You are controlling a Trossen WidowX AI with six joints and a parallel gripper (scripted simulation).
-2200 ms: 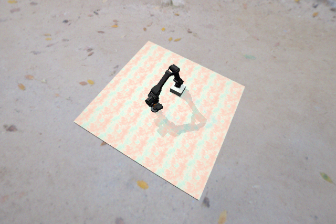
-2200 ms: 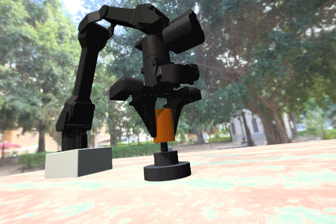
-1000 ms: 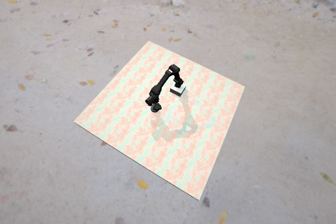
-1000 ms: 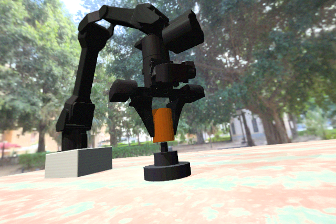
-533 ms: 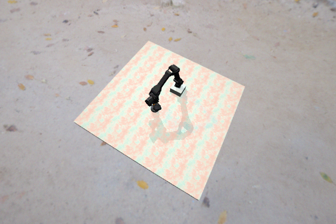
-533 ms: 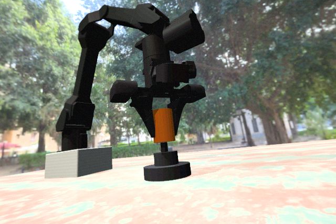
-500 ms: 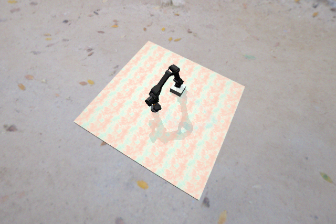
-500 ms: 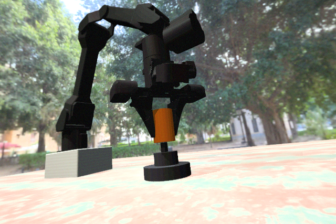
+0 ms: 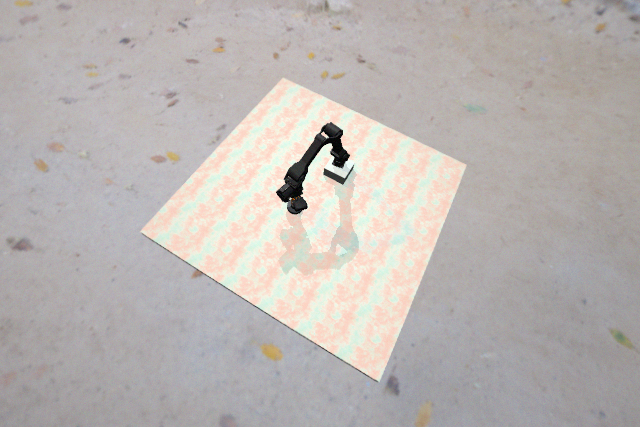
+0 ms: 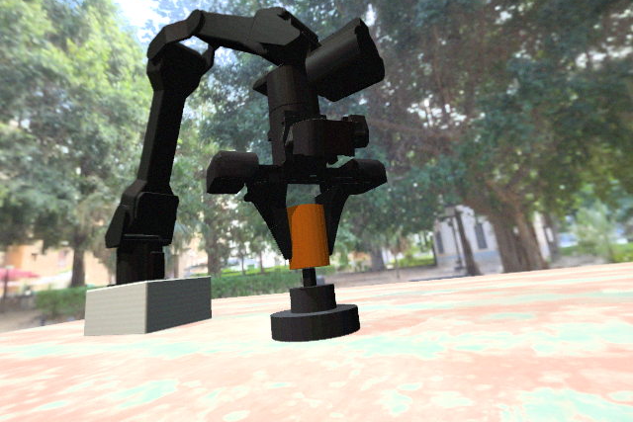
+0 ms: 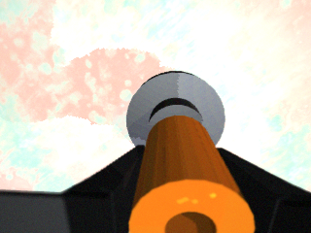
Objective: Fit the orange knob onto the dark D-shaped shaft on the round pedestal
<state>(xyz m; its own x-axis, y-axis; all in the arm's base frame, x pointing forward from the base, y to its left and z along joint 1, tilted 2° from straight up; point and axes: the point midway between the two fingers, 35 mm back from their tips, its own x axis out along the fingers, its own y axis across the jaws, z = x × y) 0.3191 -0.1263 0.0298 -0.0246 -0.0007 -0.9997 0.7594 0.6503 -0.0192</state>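
My gripper tip is 20 mm below the orange knob. From my gripper tip the other things lie so: round pedestal (40 mm below).
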